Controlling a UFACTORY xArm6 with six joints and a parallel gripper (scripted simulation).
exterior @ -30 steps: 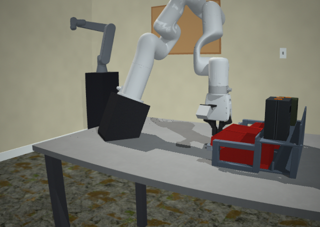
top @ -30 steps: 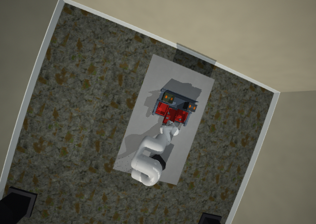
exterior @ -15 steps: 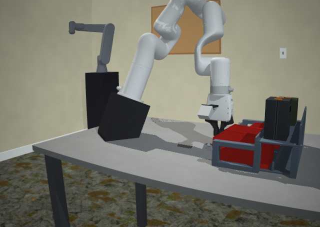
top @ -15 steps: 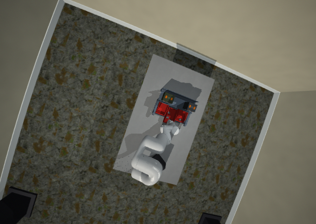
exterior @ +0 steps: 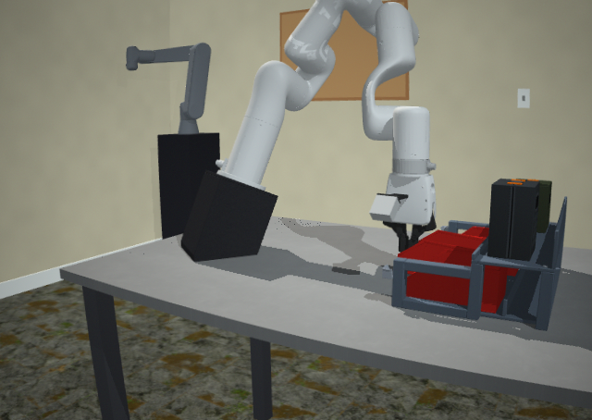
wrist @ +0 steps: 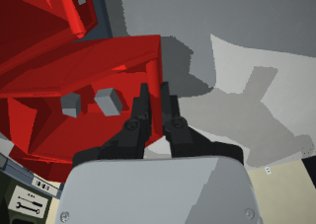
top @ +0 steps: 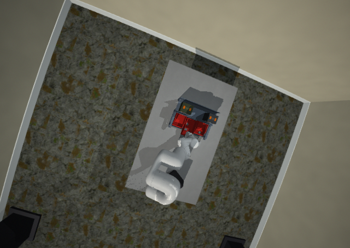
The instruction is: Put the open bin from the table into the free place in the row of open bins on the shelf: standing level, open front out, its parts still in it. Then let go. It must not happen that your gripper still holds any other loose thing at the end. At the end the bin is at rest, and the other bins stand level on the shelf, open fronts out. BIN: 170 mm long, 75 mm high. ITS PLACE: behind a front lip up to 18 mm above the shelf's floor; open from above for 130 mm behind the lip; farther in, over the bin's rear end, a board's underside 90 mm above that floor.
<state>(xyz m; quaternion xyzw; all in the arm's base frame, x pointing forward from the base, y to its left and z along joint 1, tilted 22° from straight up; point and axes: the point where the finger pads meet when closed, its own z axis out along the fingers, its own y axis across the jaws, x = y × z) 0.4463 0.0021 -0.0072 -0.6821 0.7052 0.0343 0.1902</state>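
The grey-blue shelf bar is 50 mm below my hand and 40 mm ahead of it.
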